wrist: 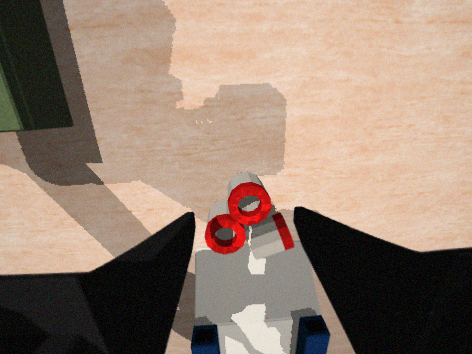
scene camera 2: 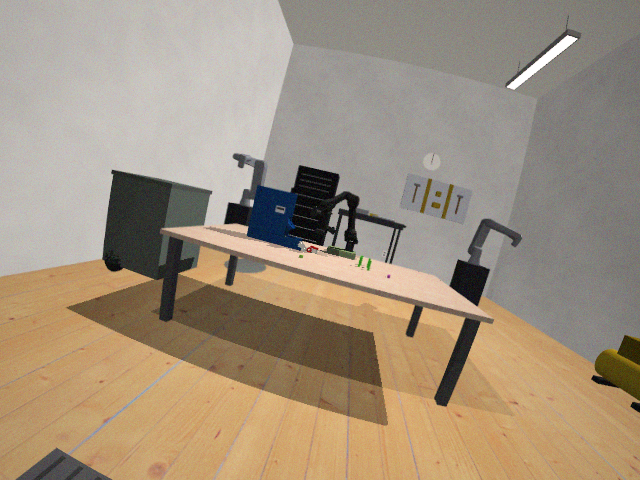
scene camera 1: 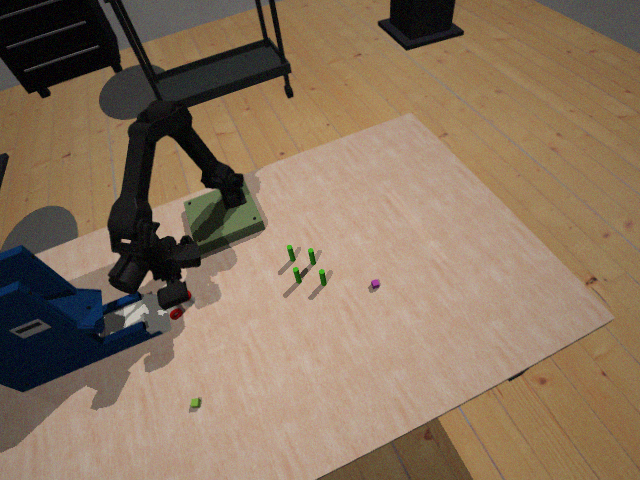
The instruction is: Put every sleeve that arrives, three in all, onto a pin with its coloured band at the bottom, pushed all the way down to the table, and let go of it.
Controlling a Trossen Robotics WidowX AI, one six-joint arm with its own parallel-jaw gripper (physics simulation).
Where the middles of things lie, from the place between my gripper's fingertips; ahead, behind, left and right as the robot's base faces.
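What I see is the blue feeder (scene camera 1: 55, 323), which is 26 cm to the right of my hand, 3 cm ahead of it and 10 cm above it.
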